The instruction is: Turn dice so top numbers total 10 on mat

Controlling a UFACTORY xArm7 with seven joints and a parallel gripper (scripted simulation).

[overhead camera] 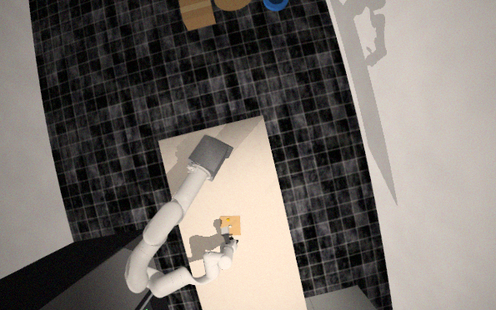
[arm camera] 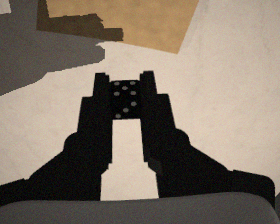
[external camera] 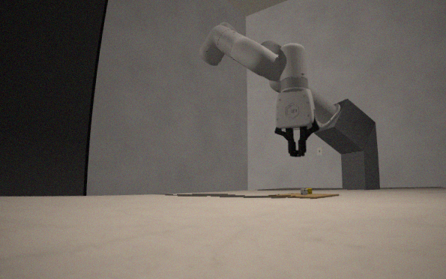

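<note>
My hand is 110 mm above the pale die, 40 mm past it and 20 mm to the right of it. From my hand the other things lie so: tan mat: 120 mm below, 40 mm behind, 20 mm to the left; then yellow die: 110 mm below, 90 mm behind, 30 mm to the left; then black die: 10 mm below.
</note>
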